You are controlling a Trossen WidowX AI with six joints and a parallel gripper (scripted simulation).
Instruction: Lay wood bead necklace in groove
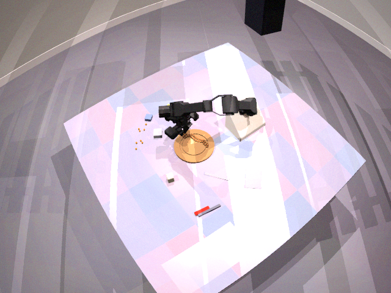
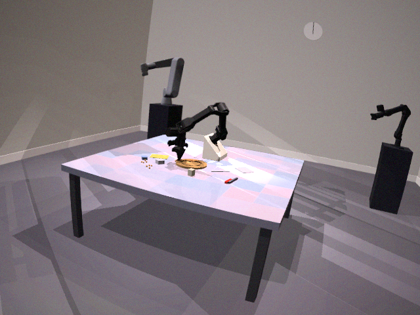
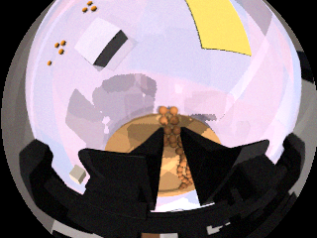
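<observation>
Right now the round bead board is 20 mm behind my gripper tip, 80 mm to the left of it and 10 mm below it. The rest, counted from my gripper tip: white block: 110 mm ahead, 80 mm to the right; blue block: 110 mm ahead, 210 mm to the right, 10 mm below; yellow sheet: 20 mm behind, 170 mm to the right, 20 mm below.
</observation>
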